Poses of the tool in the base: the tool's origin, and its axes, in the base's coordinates. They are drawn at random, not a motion.
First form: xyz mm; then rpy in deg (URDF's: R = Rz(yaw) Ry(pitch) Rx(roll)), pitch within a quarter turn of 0, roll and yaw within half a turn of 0.
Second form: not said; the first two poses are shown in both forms.
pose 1, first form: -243.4 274.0 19.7 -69.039 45.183 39.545
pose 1, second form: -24.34 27.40 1.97 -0.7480 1.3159 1.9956
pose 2, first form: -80.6 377.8 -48.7 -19.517 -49.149 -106.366
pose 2, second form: -8.06 37.78 -4.87 -2.8604 0.9065 0.8469
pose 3, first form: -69.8 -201.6 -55.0 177.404 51.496 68.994
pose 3, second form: -6.98 -20.16 -5.50 0.0360 2.2420 -1.8795
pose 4, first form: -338.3 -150.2 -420.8 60.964 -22.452 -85.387
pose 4, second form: -33.83 -15.02 -42.08 2.0123 1.1056 3.0132
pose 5, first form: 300.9 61.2 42.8 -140.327 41.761 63.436
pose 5, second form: 30.09 6.12 4.28 -0.6207 2.1824 -2.9287
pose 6, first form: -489.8 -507.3 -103.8 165.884 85.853 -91.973
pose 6, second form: -48.98 -50.73 -10.38 0.0177 1.6410 1.7834
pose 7, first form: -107.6 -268.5 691.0 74.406 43.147 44.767
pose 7, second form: -10.76 -26.85 69.10 0.7990 1.3734 -0.6009
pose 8, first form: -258.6 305.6 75.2 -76.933 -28.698 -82.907
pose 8, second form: -25.86 30.56 7.52 -2.0828 1.3712 0.2348
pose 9, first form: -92.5 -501.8 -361.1 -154.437 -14.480 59.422
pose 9, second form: -9.25 -50.18 -36.11 -2.1101 2.6331 2.1262
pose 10, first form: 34.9 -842.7 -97.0 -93.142 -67.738 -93.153
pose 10, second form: 3.49 -84.27 -9.70 -2.7536 1.5916 -0.1058
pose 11, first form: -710.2 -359.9 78.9 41.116 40.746 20.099
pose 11, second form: -71.02 -35.99 7.89 0.6519 0.9634 -0.5779
